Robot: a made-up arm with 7 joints.
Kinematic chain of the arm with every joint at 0, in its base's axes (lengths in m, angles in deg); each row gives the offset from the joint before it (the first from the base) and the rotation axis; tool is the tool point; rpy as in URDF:
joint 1: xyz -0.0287 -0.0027 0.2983 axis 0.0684 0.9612 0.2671
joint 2: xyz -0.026 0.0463 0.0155 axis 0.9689 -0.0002 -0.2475
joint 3: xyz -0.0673 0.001 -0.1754 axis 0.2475 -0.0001 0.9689
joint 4: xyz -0.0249 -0.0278 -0.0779 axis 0.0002 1 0
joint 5: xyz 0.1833 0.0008 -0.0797 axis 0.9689 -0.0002 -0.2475
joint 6: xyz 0.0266 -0.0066 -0.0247 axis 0.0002 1 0
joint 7: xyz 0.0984 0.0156 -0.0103 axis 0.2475 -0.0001 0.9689
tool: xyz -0.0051 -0.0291 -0.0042 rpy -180 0 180
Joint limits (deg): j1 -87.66..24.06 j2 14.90..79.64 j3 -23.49..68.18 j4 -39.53..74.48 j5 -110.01..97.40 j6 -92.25..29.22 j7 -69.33..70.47
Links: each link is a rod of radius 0.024 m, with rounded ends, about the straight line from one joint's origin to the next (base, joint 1, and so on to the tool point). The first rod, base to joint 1, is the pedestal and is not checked.
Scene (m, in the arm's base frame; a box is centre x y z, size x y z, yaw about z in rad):
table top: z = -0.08
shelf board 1: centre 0 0.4 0.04 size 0.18 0.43 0.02 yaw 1.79
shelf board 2: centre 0 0.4 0.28 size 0.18 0.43 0.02 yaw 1.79
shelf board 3: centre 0 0.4 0.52 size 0.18 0.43 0.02 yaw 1.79
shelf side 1: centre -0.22 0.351 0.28 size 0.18 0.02 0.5 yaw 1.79
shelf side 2: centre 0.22 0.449 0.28 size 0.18 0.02 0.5 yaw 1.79
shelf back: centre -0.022 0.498 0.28 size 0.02 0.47 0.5 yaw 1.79
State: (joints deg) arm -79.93 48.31 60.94 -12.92 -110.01 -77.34 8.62
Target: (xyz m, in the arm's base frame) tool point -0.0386 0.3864 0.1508
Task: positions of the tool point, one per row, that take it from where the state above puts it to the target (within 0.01 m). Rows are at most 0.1 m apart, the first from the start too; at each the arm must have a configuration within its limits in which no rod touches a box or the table.
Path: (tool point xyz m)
1: 0.1092 0.3000 0.3829
2: 0.1174 0.2336 0.3784
3: 0.1290 0.2298 0.3456
4: 0.1319 0.2270 0.3084
5: 0.1250 0.2247 0.2693
6: 0.1076 0.2220 0.2312
7: 0.0803 0.2184 0.1970
8: 0.0443 0.2129 0.1695
9: 0.0018 0.2049 0.1508
10: 0.0037 0.2570 0.1518
11: -0.0035 0.3066 0.1556
12: -0.0188 0.3505 0.1570
13: -0.0386 0.3864 0.1508

